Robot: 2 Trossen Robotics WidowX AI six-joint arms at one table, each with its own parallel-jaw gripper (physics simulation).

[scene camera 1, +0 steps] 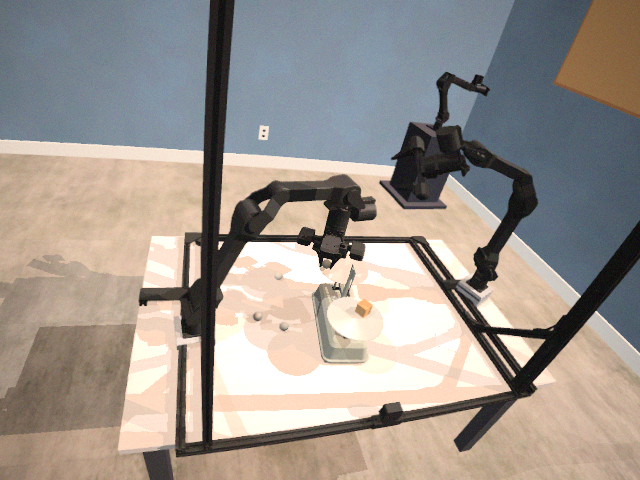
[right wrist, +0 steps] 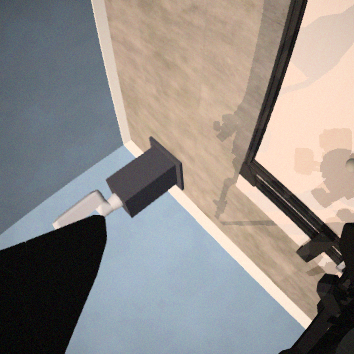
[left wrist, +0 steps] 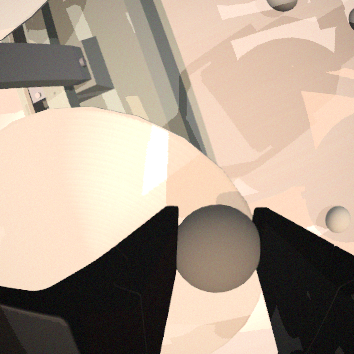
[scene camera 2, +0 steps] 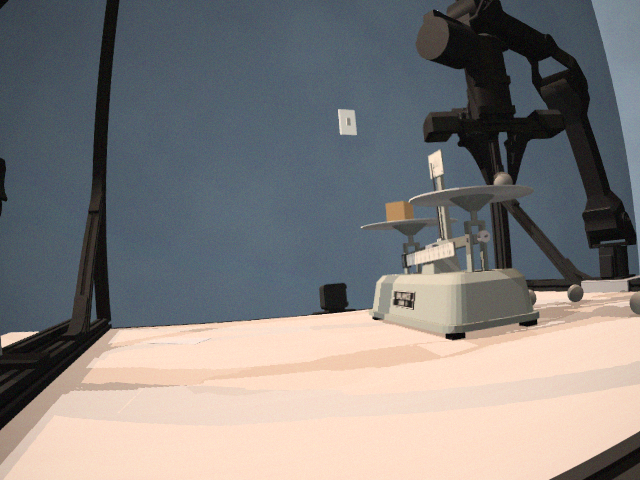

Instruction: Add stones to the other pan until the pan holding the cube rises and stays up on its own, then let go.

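Note:
A grey-green balance scale stands mid-table. Its near pan carries an orange-brown cube and sits lower than the other pan. My left gripper is shut on a round grey stone and holds it just above the rim of the higher, empty pan. Three loose stones lie on the table to the left of the scale; two show in the left wrist view. My right gripper is open and empty, raised high off the table's back right.
A black frame rims the table, with a tall post at the left. A dark pedestal stands on the floor behind the table. A small black block sits on the front rail.

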